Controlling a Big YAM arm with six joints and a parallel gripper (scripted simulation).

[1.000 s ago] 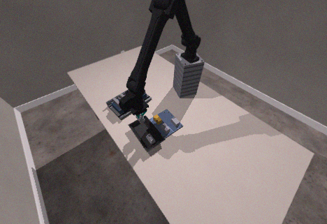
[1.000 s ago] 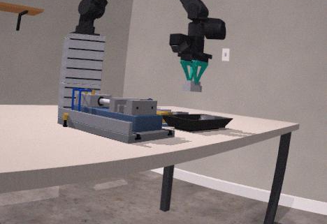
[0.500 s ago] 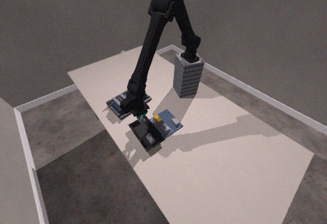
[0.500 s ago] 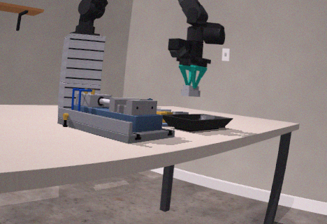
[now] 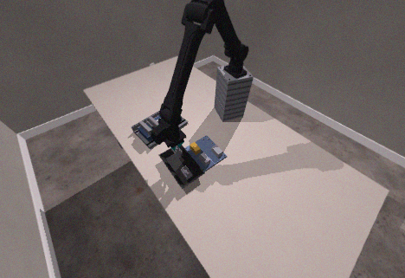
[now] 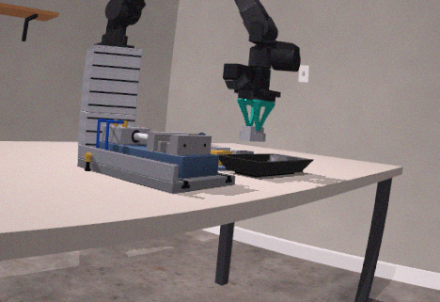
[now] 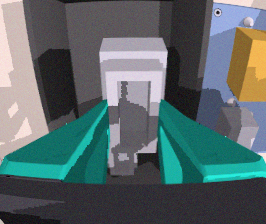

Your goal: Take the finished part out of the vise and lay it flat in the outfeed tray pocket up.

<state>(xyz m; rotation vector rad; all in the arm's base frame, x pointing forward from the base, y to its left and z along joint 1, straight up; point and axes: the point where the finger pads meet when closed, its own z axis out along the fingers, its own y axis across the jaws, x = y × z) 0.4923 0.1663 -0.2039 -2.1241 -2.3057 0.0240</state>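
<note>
Now: hand 11 cm past the yellow block and 9 cm above it. Round my hand: blue fixture plate (16 cm behind, 11 cm below, 4 cm to the left).
</note>
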